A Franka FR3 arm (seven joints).
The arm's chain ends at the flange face. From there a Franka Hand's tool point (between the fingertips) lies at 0.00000 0.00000 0.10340 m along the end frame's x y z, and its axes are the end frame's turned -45 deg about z.
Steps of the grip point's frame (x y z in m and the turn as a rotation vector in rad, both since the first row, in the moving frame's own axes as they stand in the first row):
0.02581 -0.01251 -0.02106 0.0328 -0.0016 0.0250
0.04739 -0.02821 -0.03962 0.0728 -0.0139 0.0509
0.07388 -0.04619 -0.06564 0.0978 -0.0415 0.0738
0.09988 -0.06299 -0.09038 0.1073 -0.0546 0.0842
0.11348 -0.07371 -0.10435 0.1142 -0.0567 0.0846
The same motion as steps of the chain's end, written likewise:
0.01189 -0.02478 -0.02100 0.0221 -0.0243 0.0250
0.01978 -0.04900 -0.03934 0.0416 -0.0613 0.0509
0.02958 -0.08042 -0.06506 0.0398 -0.0985 0.0738
0.03772 -0.11083 -0.08963 0.0373 -0.1145 0.0842
0.04039 -0.12765 -0.10351 0.0407 -0.1208 0.0846

